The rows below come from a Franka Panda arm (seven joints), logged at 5 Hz.
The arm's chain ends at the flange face. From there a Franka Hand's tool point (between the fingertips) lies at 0.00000 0.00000 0.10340 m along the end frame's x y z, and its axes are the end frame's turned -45 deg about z.
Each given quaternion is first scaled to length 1.
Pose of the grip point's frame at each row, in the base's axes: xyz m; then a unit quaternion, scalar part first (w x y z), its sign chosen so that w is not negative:
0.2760 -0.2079 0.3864 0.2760 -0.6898 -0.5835 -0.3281
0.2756 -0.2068 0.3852 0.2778 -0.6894 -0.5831 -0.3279
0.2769 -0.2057 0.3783 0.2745 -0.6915 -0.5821 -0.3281
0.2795 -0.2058 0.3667 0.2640 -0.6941 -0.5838 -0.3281
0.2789 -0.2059 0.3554 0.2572 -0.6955 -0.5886 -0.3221
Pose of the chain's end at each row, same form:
0.2625 -0.2869 0.4518 0.3805 -0.8605 -0.2751 -0.1975
0.2624 -0.2859 0.4504 0.3821 -0.8601 -0.2749 -0.1966
0.2630 -0.2844 0.4439 0.3792 -0.8616 -0.2732 -0.1981
0.2643 -0.2833 0.4334 0.3695 -0.8647 -0.2737 -0.2021
0.2639 -0.2821 0.4237 0.3609 -0.8678 -0.2776 -0.1991

